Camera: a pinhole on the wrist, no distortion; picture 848 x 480 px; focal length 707.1 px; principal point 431.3 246.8 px. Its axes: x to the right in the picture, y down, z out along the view. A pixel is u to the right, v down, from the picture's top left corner.
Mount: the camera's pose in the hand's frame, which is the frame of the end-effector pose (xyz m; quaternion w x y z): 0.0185 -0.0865 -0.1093 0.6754 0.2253 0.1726 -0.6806
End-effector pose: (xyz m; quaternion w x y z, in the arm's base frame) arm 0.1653 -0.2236 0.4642 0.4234 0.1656 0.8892 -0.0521
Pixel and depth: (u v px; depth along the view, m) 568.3 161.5 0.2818
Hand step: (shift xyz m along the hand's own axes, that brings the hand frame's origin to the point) -0.0354 -0.2835 0.0953
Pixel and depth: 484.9 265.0 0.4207
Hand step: -0.0012 -0.3405 0.2272
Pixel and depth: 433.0 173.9 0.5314
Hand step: -0.0752 -0.3726 0.3320
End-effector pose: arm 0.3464 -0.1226 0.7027 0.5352 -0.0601 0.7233 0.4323
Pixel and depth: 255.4 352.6 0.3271
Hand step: 0.0421 -0.1958 0.2124
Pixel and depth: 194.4 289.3 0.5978
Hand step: 0.0076 -0.2413 0.5028
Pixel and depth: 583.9 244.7 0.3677
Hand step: -0.0085 -0.3516 0.1562
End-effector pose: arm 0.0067 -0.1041 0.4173 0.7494 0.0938 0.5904 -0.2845
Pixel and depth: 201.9 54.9 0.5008
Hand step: -0.1561 -0.2160 0.3891
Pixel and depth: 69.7 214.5 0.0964
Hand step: 0.0063 -0.0969 -0.0021
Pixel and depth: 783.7 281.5 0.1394
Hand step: 0.0160 -0.2203 -0.0294
